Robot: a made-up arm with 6 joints. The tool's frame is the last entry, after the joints. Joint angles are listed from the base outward. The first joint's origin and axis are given. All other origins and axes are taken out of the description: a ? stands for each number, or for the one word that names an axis. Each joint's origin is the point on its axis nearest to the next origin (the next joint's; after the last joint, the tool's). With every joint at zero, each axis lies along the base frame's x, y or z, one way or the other. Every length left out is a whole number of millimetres.
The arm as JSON. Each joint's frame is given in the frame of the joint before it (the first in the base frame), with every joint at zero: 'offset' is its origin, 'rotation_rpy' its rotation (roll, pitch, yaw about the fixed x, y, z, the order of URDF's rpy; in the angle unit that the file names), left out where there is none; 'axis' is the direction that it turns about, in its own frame. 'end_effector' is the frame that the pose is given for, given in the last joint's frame.
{
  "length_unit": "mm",
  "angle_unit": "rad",
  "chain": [
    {
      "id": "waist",
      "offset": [
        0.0,
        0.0,
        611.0
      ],
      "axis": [
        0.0,
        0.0,
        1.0
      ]
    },
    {
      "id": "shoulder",
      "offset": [
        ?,
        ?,
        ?
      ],
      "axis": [
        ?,
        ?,
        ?
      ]
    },
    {
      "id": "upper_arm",
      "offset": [
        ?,
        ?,
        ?
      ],
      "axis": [
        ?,
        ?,
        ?
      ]
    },
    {
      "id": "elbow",
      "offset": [
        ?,
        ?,
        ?
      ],
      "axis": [
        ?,
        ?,
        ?
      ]
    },
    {
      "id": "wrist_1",
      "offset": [
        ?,
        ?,
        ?
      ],
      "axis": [
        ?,
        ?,
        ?
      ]
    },
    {
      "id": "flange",
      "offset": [
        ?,
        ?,
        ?
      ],
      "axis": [
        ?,
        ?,
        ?
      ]
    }
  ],
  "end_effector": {
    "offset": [
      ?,
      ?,
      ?
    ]
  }
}
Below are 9 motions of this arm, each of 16 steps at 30 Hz.
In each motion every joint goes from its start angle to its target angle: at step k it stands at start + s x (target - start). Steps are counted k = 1, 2, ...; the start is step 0. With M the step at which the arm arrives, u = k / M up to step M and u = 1 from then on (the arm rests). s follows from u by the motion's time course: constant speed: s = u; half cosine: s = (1 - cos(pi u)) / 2; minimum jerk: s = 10 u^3 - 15 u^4 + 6 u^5.
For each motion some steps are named. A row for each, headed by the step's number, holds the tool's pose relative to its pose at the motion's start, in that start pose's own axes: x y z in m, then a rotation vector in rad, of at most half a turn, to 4 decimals.
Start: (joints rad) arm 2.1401 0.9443 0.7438 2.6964 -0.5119 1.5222
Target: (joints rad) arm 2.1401 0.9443 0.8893 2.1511 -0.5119 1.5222
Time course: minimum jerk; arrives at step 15
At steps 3, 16:
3: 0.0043 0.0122 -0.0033 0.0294 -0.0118 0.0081
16: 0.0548 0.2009 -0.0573 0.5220 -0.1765 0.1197

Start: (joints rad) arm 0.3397 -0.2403 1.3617 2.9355 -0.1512 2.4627
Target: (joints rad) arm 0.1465 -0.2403 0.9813 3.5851 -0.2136 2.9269
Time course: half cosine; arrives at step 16
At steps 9, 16:
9: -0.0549 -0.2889 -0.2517 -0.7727 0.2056 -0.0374
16: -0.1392 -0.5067 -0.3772 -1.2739 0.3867 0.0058

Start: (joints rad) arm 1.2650 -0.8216 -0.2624 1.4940 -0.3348 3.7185
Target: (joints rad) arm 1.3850 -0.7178 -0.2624 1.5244 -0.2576 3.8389
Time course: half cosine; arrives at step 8
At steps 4, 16:
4: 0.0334 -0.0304 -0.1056 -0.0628 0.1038 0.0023
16: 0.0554 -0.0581 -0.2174 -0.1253 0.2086 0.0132

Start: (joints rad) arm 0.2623 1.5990 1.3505 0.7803 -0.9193 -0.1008
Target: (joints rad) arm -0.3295 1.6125 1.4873 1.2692 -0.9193 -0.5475
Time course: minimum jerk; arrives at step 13
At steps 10, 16:
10: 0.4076 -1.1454 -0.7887 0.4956 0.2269 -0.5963
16: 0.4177 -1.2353 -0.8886 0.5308 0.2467 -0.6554

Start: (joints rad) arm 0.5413 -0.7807 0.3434 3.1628 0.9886 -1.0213
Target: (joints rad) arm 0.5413 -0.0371 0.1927 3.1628 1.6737 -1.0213
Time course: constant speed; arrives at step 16
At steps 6, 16:
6: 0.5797 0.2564 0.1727 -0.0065 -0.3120 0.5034
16: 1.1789 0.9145 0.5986 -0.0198 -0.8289 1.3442

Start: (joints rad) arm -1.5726 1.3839 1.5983 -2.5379 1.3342 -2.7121
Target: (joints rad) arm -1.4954 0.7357 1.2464 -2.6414 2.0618 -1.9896
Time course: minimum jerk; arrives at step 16
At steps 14, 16:
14: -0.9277 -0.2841 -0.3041 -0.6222 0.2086 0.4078
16: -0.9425 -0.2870 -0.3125 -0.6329 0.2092 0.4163

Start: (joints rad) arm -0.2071 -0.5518 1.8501 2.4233 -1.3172 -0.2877
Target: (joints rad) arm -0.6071 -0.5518 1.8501 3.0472 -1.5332 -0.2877
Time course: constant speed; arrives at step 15
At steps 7, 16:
7: -0.2269 -0.2843 0.1109 0.0302 -0.0994 -0.4205
16: -0.5677 -0.5639 0.1653 0.1478 -0.1845 -0.9045

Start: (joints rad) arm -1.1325 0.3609 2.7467 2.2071 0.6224 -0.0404
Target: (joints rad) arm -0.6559 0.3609 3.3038 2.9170 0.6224 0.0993
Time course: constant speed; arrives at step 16
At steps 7, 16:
7: -0.3074 -0.1577 -0.2999 -0.2402 0.2923 0.0634
16: -0.8681 -0.2349 -0.5653 -0.4710 0.6906 0.3385

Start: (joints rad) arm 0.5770 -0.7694 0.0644 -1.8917 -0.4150 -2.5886
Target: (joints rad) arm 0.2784 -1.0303 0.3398 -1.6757 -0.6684 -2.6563
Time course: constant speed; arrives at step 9
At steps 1, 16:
1: -0.0274 -0.1034 -0.0173 -0.0636 -0.0026 -0.0451
16: -0.3290 -0.8776 0.1706 -0.6307 -0.0790 -0.3052

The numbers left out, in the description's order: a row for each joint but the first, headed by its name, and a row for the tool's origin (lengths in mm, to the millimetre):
shoulder: xyz 99.0 0.0 0.0, axis 0.0 1.0 0.0
upper_arm: xyz 0.0 0.0 872.0, axis 0.0 -1.0 0.0
elbow: xyz 1503.0 0.0 173.0, axis -1.0 0.0 0.0
wrist_1: xyz 0.0 0.0 0.0, axis 0.0 -1.0 0.0
flange: xyz 227.0 0.0 0.0, axis -1.0 0.0 0.0
tool: xyz 0.0 0.0 0.0

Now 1 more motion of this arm.
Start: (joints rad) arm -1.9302 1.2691 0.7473 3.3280 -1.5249 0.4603
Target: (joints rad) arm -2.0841 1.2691 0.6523 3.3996 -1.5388 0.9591
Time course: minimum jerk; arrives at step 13
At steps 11, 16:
11: -0.2132 0.2660 0.1551 -0.5864 -0.0904 -0.0565
16: -0.2198 0.2739 0.1587 -0.6033 -0.0928 -0.0588

